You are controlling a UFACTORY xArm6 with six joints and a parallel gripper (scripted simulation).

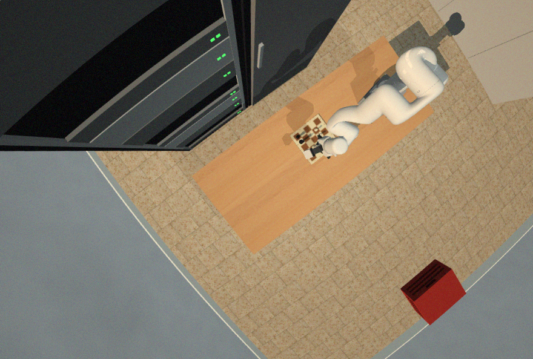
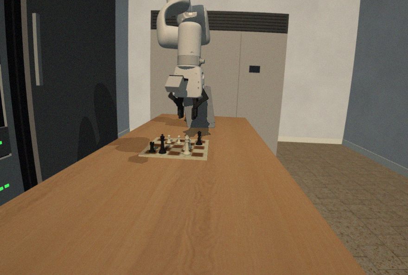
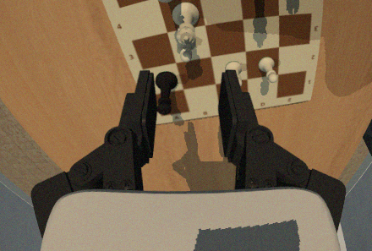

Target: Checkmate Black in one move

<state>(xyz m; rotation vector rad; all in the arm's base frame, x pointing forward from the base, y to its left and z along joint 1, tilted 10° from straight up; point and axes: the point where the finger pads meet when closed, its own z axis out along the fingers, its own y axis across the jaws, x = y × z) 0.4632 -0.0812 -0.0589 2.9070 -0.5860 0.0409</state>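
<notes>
Now: hand 4 cm short of the tall white piece and 10 cm above it. From my hand the other things lie so: black chess piece 3 cm ahead, 8 cm to the right, 10 cm below; then chessboard 4 cm behind, 3 cm to the right, 13 cm below.
</notes>
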